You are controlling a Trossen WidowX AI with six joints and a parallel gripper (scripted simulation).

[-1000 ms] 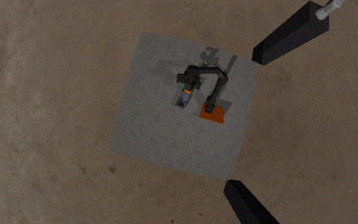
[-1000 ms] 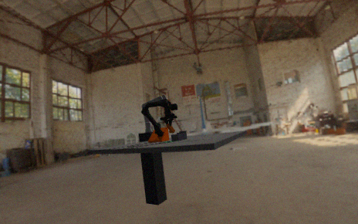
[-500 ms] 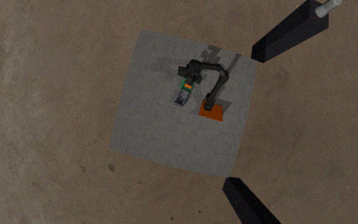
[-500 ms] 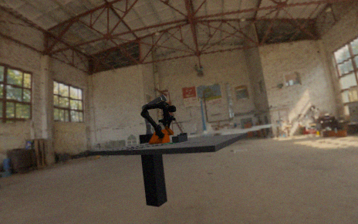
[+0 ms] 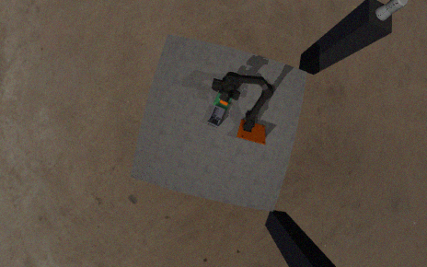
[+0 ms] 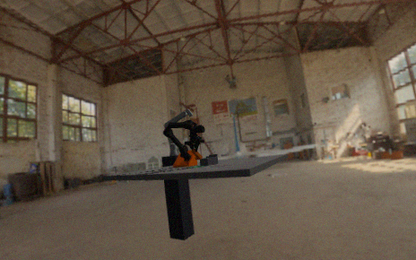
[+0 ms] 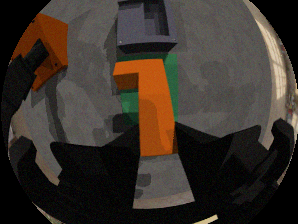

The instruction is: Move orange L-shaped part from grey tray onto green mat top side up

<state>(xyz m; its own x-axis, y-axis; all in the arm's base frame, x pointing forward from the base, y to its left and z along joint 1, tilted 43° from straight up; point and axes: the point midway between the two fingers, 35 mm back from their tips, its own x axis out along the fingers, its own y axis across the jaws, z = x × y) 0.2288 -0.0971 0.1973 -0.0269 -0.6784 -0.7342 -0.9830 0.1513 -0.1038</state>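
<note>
Right now the green mat is 140 mm below my gripper tip and 20 mm to the left of it. From my gripper tip the other things lie so: orange L-shaped part (30 mm to the left, 30 mm below, 10 mm behind).
</note>
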